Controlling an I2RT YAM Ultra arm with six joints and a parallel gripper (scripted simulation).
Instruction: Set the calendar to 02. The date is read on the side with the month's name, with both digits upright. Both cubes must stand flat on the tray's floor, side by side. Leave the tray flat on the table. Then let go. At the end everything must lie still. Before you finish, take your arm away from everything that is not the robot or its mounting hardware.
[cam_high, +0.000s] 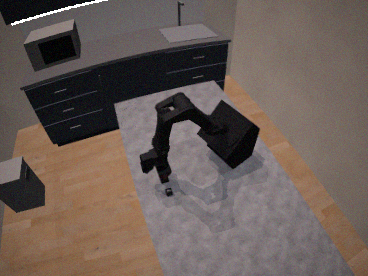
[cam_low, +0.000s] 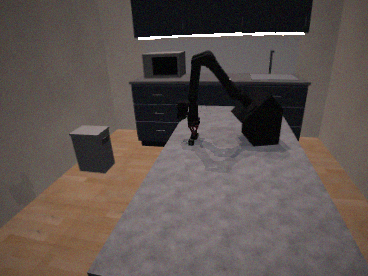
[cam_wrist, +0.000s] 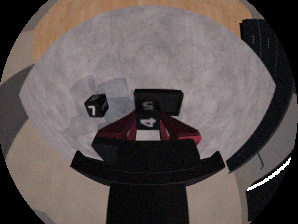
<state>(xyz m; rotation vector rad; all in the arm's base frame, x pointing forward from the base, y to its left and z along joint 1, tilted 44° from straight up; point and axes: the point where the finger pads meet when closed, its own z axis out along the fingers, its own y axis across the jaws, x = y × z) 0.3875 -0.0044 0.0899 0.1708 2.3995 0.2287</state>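
The dark calendar cube is right at my hand. From my hand the other things lie so: dark tray: 3 cm below, 2 cm to the right.
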